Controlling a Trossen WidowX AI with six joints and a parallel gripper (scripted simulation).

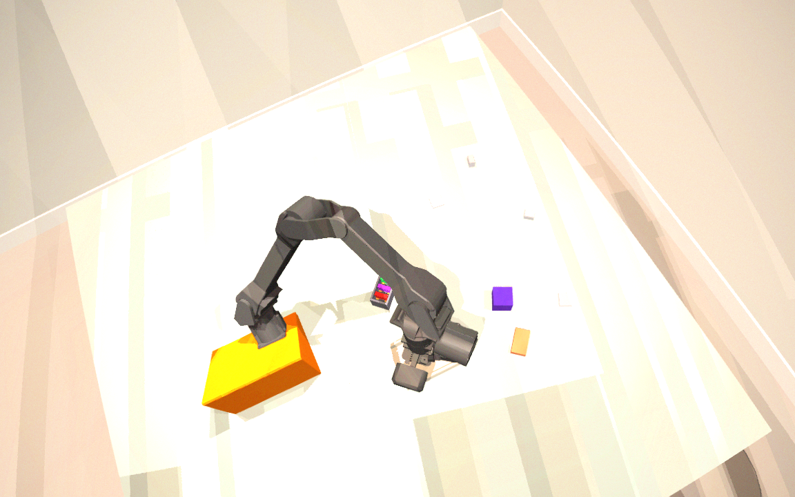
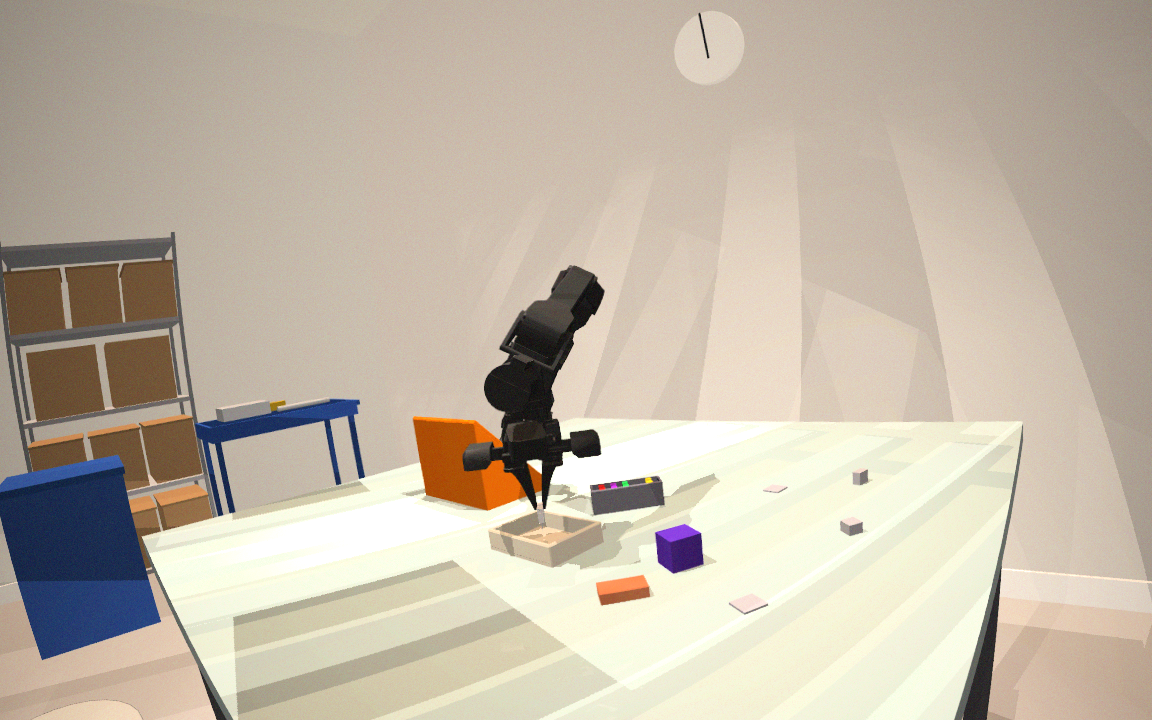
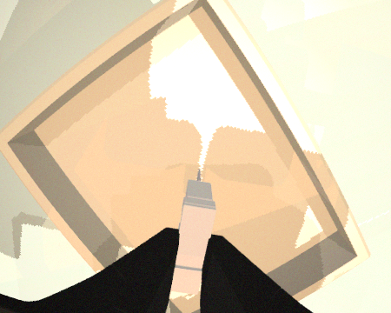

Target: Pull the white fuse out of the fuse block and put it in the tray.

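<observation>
Now: the white fuse 10 mm below my gripper tip. The rest, counted from my gripper tip: red fuse: 160 mm to the left, 30 mm below, 30 mm behind; purple fuse: 170 mm to the left, 30 mm below, 20 mm behind; pale tray: 50 mm below.
</observation>
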